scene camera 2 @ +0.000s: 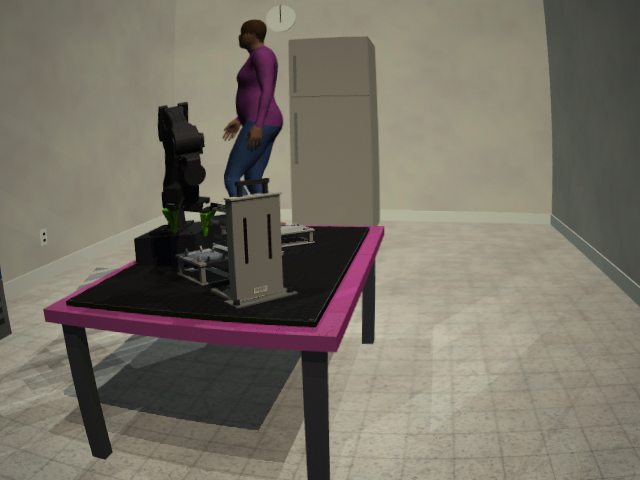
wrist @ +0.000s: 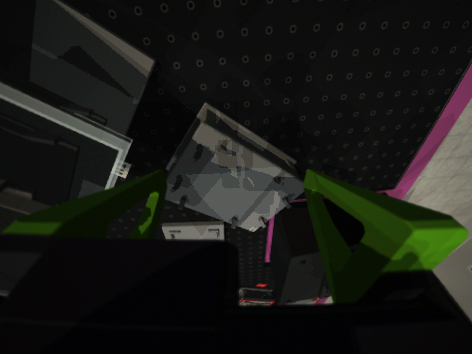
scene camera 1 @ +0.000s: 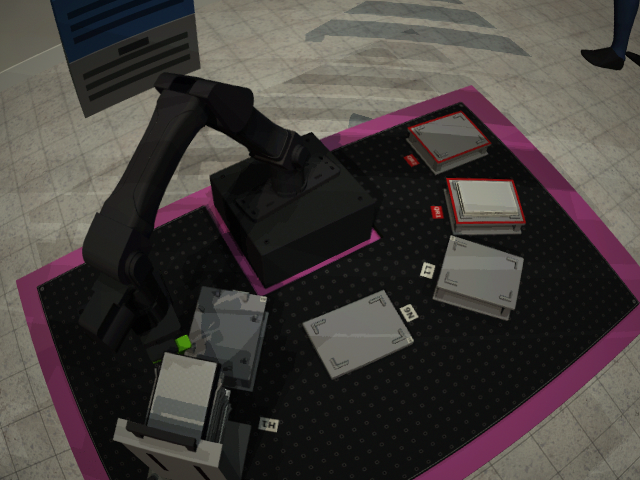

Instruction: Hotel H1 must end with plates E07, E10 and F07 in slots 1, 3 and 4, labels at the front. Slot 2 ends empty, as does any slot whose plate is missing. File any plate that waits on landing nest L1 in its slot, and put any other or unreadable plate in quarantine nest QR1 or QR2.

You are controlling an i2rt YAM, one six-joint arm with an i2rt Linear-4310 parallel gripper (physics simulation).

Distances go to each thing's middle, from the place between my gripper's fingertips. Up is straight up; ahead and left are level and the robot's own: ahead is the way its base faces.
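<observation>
Nest N6 (scene camera 1: 355, 335): 14 cm ahead of my hand, 31 cm left of it, 13 cm below it.
</observation>
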